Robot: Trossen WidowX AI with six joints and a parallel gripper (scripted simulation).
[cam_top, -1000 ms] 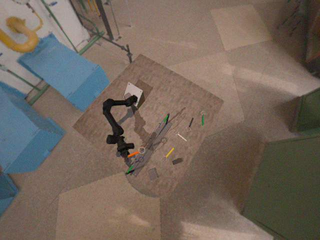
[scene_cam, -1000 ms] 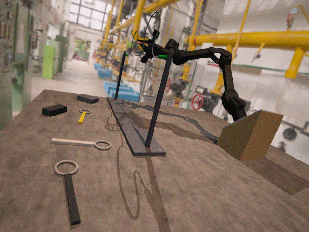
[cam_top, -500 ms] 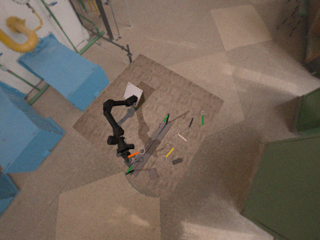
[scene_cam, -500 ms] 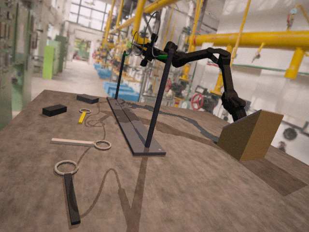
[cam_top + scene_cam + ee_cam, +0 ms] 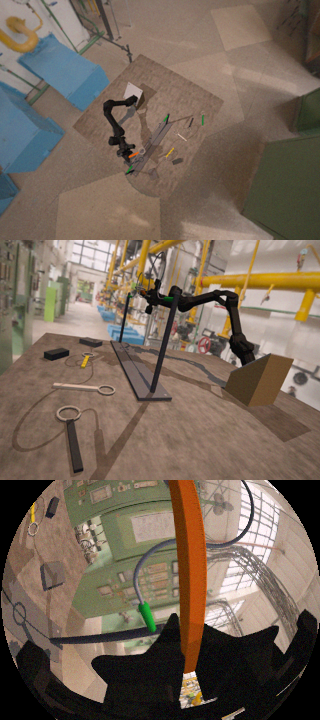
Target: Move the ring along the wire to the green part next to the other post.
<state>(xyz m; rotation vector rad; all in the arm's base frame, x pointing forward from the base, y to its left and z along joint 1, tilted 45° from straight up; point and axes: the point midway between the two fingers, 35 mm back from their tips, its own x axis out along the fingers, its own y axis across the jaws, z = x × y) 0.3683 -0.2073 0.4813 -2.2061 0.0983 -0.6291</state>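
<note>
The orange-handled ring lies 9 cm to the left of my gripper tip, 1 cm ahead of it and 1 cm above it. Also, from my gripper tip: yellow-handled ring 32 cm below, 24 cm to the left, 22 cm ahead; dark-handled ring 64 cm to the left, 32 cm below, 24 cm ahead; cream-handled ring 49 cm to the left, 32 cm below, 20 cm ahead.
</note>
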